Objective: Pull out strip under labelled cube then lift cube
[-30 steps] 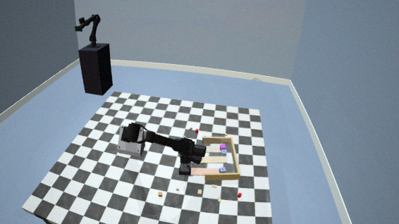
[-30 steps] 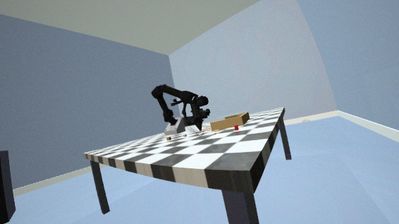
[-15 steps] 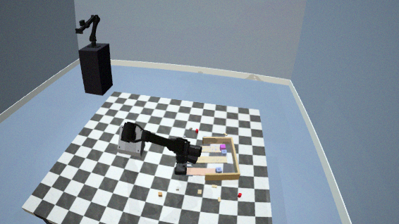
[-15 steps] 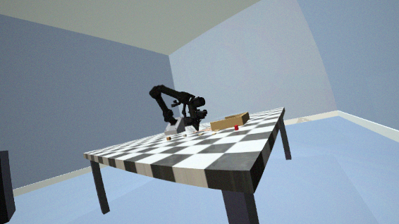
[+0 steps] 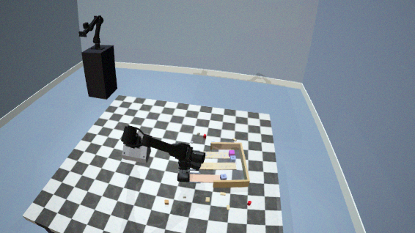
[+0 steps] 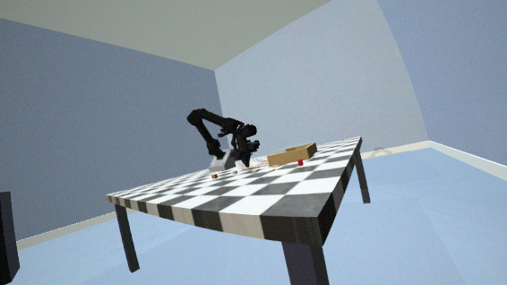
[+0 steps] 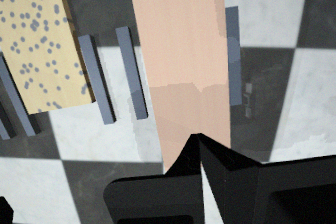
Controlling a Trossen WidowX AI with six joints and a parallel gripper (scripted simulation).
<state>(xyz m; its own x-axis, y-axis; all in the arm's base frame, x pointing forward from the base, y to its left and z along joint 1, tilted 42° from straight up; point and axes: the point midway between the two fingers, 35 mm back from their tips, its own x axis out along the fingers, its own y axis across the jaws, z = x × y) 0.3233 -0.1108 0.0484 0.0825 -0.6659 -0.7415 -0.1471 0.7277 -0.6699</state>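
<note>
My gripper tip is 10 cm short of the pink strip and 2 cm to the right of it.
</note>
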